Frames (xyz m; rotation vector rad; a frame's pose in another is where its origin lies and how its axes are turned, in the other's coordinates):
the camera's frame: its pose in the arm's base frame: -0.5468 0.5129 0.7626 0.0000 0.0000 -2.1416
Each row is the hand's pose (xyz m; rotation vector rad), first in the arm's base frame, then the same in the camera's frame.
Working: the arm's base frame: its pose in the camera's frame: 0.1361 0.7372 -0.7626 0.0000 0.0000 2.1416

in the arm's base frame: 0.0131 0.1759 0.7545 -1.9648 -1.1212 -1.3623
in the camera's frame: -0.0189 0.6532 -0.0081 0.0363 -1.9580 -0.0522
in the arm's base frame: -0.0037 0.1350 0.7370 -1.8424 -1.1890 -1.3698
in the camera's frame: 0.0245 0.6612 -0.0256 0.1393 -1.9022 -0.0078
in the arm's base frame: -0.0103 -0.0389 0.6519 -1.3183 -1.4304 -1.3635
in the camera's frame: 0.1744 0.7496 -0.1107 0.5537 -1.6369 0.1655
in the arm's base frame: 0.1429 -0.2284 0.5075 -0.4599 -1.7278 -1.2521
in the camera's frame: 0.2511 0.9809 -0.2551 1.1882 -1.1296 0.3627
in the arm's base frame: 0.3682 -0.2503 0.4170 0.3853 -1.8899 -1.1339
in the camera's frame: 0.1478 1.1823 -0.3456 1.7113 -0.5273 0.3806
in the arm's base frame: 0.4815 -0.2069 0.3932 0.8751 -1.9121 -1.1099
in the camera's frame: 0.0501 1.2542 -0.3694 1.9305 -0.1369 0.2816
